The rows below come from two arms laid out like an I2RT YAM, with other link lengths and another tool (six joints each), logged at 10 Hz.
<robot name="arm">
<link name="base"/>
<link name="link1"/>
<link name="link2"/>
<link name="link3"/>
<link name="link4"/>
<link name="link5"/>
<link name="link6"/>
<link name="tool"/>
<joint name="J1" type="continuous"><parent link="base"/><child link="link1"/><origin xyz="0 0 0.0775" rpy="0 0 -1.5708"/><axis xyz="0 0 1"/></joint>
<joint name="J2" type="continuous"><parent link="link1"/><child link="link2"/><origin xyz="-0.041 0.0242 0.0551" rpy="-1.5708 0 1.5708"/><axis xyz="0 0 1"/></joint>
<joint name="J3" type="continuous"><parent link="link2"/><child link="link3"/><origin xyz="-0.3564 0 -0.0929" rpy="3.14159 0 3.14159"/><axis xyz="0 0 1"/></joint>
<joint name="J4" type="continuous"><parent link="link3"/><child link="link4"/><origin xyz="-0.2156 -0.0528 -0.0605" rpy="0 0 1.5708"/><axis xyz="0 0 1"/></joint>
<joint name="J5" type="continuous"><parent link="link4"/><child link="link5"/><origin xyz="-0.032 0.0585 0.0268" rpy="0 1.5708 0"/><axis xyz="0 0 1"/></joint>
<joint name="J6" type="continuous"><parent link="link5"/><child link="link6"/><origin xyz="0 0.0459 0.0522" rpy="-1.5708 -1.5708 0"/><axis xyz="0 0 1"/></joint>
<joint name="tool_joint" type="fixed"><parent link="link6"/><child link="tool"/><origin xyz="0.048 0.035 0.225" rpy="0.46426 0 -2.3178"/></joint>
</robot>
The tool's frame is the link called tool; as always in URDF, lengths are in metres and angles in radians. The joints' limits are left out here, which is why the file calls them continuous.
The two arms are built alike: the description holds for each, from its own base.
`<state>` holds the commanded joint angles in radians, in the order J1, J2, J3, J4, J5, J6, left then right.
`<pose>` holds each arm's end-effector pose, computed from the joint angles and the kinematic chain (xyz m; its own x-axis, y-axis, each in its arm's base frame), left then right.
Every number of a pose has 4 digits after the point.
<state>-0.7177 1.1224 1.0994 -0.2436 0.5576 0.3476 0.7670 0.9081 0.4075 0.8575 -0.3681 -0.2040</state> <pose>0.2043 -0.3373 0.3672 -0.7912 -0.3470 0.5036 -0.3709 -0.3823 -0.8463 0.1658 0.3017 0.3925 0.3124 -0.4517 0.8357 0.9486 0.1950 -0.2492</pose>
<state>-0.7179 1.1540 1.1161 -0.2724 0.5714 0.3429 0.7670 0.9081 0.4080 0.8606 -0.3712 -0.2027</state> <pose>0.2043 -0.3422 0.3565 -0.7750 -0.3500 0.5262 -0.4091 -0.3568 -0.8398 0.1648 0.3020 0.3936 0.3120 -0.4525 0.8354 0.9485 0.1987 -0.2466</pose>
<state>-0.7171 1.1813 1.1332 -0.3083 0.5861 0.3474 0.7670 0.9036 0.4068 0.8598 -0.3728 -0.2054</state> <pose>0.2029 -0.3455 0.3460 -0.7620 -0.3538 0.5424 -0.4423 -0.3275 -0.8350 0.1638 0.3013 0.3939 0.3085 -0.4525 0.8367 0.9495 0.1993 -0.2423</pose>
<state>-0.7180 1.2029 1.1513 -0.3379 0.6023 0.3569 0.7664 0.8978 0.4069 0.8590 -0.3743 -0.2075</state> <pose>0.2005 -0.3489 0.3401 -0.7577 -0.3501 0.5508 -0.4649 -0.3028 -0.8320 0.1626 0.3002 0.3954 0.3036 -0.4545 0.8374 0.9509 0.2000 -0.2362</pose>
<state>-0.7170 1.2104 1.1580 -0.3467 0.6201 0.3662 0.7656 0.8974 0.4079 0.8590 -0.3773 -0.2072</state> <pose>0.1976 -0.3515 0.3395 -0.7623 -0.3378 0.5521 -0.4729 -0.2917 -0.8314 0.1620 0.3003 0.3959 0.3033 -0.4541 0.8377 0.9508 0.2020 -0.2348</pose>
